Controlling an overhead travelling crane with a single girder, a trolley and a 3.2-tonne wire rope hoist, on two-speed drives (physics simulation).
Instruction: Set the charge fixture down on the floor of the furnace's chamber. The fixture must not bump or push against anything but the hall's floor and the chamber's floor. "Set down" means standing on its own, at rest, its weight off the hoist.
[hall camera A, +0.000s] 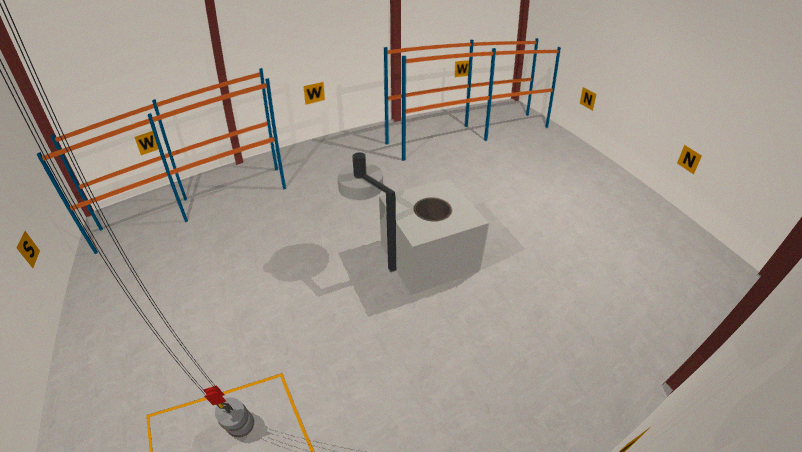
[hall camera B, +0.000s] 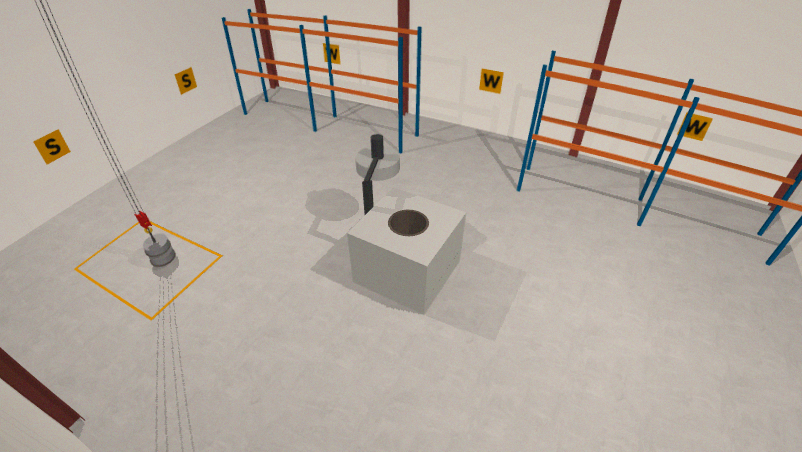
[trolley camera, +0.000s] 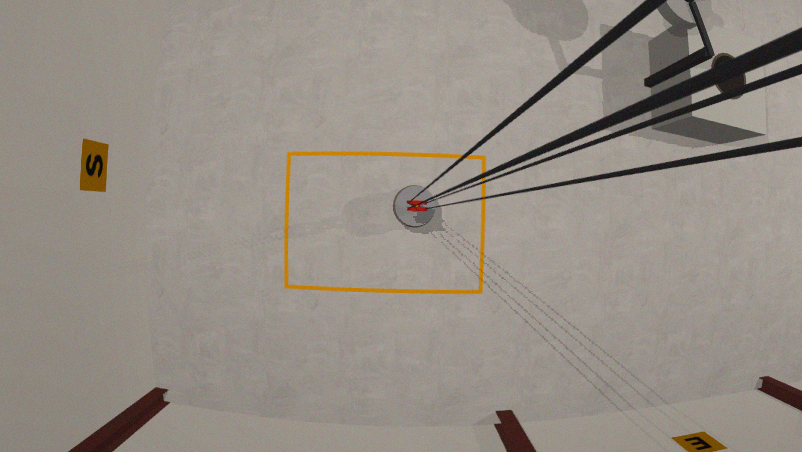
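The charge fixture is a grey ribbed drum. It hangs upright under the red hook block, close above the floor, with its shadow offset beside it. My gripper, the hook, is shut on the fixture's top fitting. The furnace is a pale block well away from the fixture. Its round chamber opening is uncovered. The chamber's floor is hidden in the dark.
A yellow outline surrounds the fixture. A raised round lid hangs beside the furnace from a black post with an arm. Blue-orange racks line the W wall.
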